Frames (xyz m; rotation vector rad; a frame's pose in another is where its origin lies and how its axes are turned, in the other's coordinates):
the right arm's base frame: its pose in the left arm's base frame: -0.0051 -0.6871 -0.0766 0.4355 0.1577 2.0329
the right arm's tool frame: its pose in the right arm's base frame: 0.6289 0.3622 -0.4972 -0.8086 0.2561 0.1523
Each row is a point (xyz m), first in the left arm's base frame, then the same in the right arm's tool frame.
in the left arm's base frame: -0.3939 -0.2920 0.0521
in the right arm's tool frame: -0.2171 -0.4208 0.1372
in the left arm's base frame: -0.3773 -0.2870 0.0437
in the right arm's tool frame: -0.2217 -0.4309 0.1215
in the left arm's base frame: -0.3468 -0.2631 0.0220
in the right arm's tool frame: -0.2177 -0.4536 0.0836
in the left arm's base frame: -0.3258 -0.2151 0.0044
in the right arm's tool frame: -0.1885 -0.4831 0.0471
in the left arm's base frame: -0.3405 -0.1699 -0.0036
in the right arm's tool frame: -0.1424 -0.4903 0.0350
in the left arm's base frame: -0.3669 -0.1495 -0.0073
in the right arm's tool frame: -0.1108 -0.4792 0.0379
